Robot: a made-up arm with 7 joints. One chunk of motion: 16 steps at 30 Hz.
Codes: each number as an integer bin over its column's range. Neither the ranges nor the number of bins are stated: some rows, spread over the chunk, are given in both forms.
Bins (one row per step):
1: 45 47 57 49 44 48
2: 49 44 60 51 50 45
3: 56 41 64 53 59 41
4: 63 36 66 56 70 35
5: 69 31 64 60 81 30
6: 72 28 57 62 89 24
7: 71 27 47 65 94 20
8: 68 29 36 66 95 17
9: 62 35 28 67 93 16
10: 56 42 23 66 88 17
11: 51 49 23 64 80 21
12: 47 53 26 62 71 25
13: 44 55 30 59 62 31
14: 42 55 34 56 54 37
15: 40 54 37 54 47 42
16: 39 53 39 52 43 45
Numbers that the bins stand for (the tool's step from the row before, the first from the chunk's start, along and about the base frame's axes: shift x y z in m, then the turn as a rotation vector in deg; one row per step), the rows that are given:
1: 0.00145 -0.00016 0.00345 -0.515 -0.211 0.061
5: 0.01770 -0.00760 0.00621 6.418 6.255 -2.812
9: 0.01296 -0.00574 -0.00797 10.830 8.352 -5.046
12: 0.00281 0.00263 -0.00876 7.679 4.507 -3.610
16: -0.00261 0.00263 -0.00364 1.376 -0.386 -0.418
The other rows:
2: 0.00416 -0.00156 0.00464 0.745 0.837 -0.418
3: 0.00890 -0.00295 0.00621 2.006 2.410 -1.057
4: 0.01364 -0.00527 0.00700 3.897 4.332 -2.014
6: 0.01973 -0.00899 0.00345 7.679 7.653 -3.770
7: 0.01905 -0.00945 -0.00048 9.570 8.526 -4.408
8: 0.01702 -0.00853 -0.00482 10.200 8.701 -4.887
10: 0.00890 -0.00248 -0.00994 10.200 7.478 -4.887
11: 0.00552 0.00077 -0.00994 8.939 6.080 -4.248
13: 0.00078 0.00356 -0.00718 5.788 2.934 -2.653
14: -0.00058 0.00356 -0.00561 3.897 1.536 -1.695
15: -0.00193 0.00309 -0.00442 2.636 0.313 -0.897

